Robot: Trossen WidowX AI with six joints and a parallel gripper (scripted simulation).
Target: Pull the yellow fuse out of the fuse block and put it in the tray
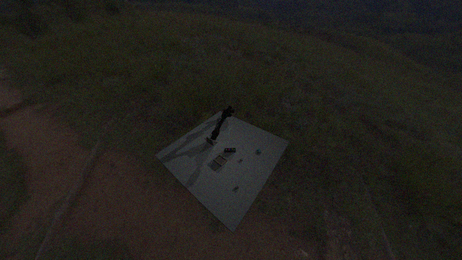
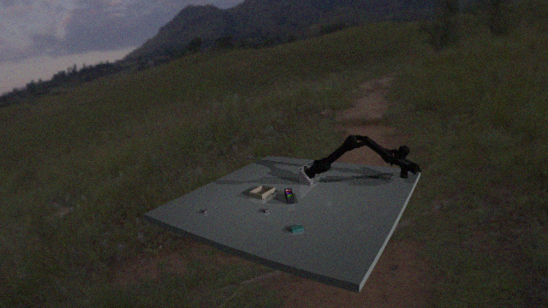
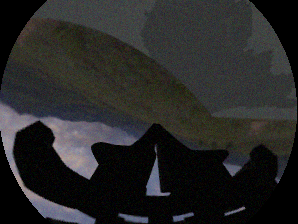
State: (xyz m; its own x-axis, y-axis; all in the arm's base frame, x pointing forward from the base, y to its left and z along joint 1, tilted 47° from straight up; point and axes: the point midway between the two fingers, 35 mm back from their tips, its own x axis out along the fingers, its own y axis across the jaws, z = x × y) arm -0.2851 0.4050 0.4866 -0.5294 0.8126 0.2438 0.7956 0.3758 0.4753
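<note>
My gripper tip is 610 mm short of the yellow fuse, 590 mm to the left of it and 30 mm above it. The rest, counted from my gripper tip: square tray: 610 mm ahead, 810 mm to the right, 60 mm below.
</note>
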